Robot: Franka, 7 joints.
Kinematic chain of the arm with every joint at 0, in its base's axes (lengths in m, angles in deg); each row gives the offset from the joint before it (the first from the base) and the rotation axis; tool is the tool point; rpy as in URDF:
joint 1: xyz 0 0 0.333 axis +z
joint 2: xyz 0 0 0 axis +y
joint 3: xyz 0 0 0.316 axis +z
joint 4: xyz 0.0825 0 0 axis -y
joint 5: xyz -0.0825 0 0.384 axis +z
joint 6: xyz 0 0 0 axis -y
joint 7: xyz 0.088 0 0 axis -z
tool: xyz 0 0 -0.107 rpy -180 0 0
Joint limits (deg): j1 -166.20..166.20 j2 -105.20..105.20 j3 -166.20..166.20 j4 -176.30..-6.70 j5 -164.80..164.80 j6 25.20..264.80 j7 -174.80..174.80
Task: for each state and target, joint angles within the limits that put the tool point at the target. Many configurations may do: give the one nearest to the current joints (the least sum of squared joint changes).
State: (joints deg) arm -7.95 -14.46 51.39 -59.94 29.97 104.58 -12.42
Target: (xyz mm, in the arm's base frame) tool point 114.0 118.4 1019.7
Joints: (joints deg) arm -10.73 -39.76 10.95 -68.29 20.51 88.12 -12.42
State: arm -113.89 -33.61 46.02 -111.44 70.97 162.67 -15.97
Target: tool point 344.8 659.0 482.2
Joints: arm -66.18 -72.98 92.54 -81.54 67.95 155.33 -15.97
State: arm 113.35 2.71 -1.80 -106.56 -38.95 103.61 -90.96
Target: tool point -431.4 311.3 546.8
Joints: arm 131.81 -6.16 17.16 -110.36 -35.90 102.38 -90.96
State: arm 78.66 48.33 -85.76 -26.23 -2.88 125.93 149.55
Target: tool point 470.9 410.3 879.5
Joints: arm 74.94 42.94 -88.28 -34.32 -3.19 117.00 149.55
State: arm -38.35 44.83 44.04 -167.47 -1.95 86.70 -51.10
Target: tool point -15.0 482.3 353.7
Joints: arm 2.66 42.72 89.95 -126.89 6.55 105.54 -51.10
